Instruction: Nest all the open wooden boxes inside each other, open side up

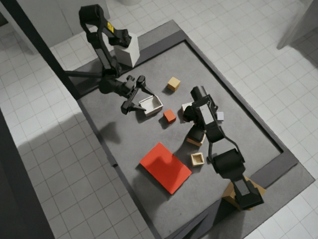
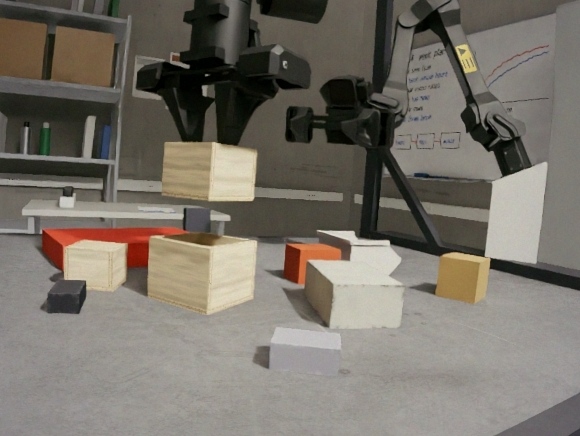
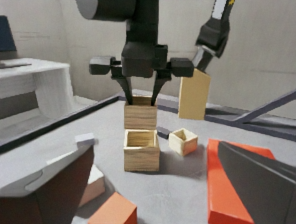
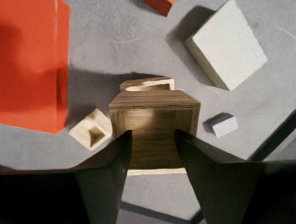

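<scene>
Now: the medium wooden box 50 mm below my right hand. The rest, counted from my right hand: dark block (130 mm to the right, 160 mm below); small wooden box (70 mm behind, 100 mm to the right, 160 mm below); large wooden box (150 mm below).
</scene>
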